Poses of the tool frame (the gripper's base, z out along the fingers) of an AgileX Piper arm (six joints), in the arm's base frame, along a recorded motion.
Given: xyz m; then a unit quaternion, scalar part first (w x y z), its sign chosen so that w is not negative.
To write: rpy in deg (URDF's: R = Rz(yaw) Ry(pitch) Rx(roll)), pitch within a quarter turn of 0, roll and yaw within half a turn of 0; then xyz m. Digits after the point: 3 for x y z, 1 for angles.
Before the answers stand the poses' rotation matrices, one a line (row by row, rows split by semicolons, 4 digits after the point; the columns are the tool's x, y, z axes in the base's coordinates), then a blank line. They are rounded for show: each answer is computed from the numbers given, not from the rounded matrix.
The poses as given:
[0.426, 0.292, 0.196, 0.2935, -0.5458, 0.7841, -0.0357]
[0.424, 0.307, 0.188, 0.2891, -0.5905, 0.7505, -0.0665]
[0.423, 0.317, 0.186, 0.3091, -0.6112, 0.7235, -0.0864]
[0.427, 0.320, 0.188, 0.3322, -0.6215, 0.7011, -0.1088]
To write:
-0.2320 -0.8349 0.4992; -0.8768 0.4017 0.2644; -0.4212 -0.3763 -0.8252
-0.1354 -0.8479 0.5125; -0.9248 0.2937 0.2416; -0.3554 -0.4413 -0.8240
-0.0618 -0.8310 0.5529; -0.9378 0.2380 0.2528; -0.3416 -0.5029 -0.7940
-0.0068 -0.7992 0.6011; -0.9438 0.2038 0.2604; -0.3306 -0.5655 -0.7556

[-155.5, 24.9, -104.8, 0.426, 0.292, 0.196]
[-151.8, 20.8, -98.3, 0.424, 0.307, 0.188]
[-147.7, 20.0, -93.8, 0.423, 0.317, 0.186]
[-143.2, 19.3, -90.4, 0.427, 0.320, 0.188]

